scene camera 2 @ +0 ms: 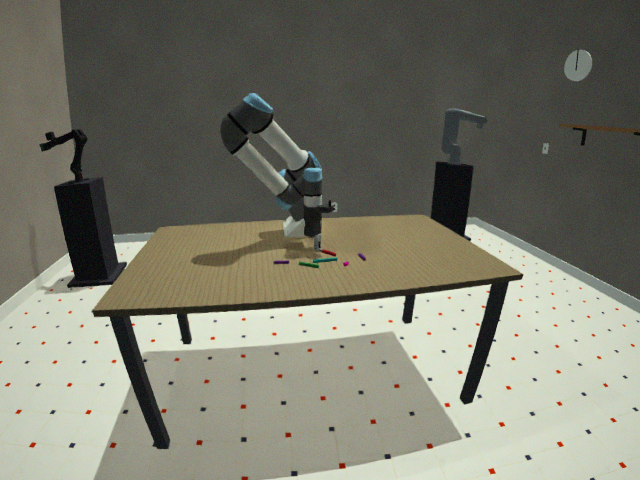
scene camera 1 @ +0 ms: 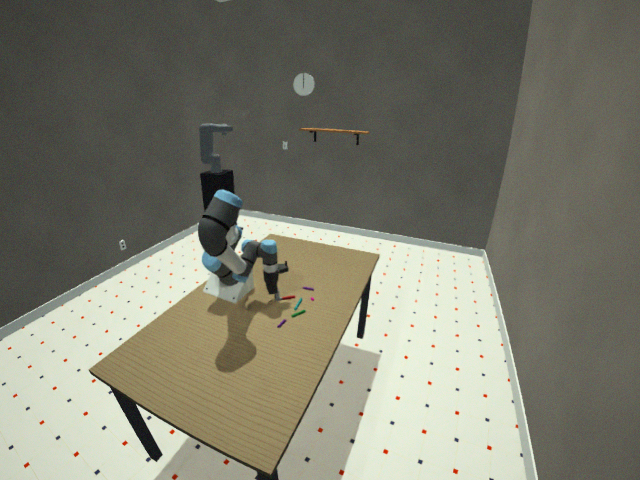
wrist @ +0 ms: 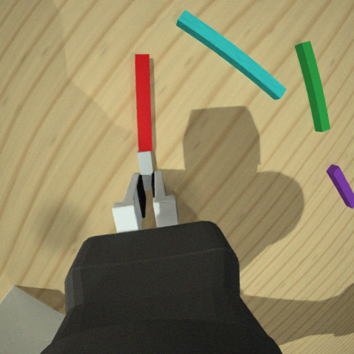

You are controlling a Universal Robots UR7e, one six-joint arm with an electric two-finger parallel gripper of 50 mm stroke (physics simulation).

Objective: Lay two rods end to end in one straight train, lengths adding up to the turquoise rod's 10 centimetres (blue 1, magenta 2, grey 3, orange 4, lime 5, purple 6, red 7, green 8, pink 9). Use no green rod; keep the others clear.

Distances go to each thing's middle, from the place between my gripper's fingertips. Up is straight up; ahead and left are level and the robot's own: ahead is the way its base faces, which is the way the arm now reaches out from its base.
Now: the red rod (wrist: 142, 72) 50 mm ahead of my hand and 40 mm to the left of it. The rest, counted from my hand: green rod (wrist: 304, 50) 150 mm ahead, 70 mm to the right.
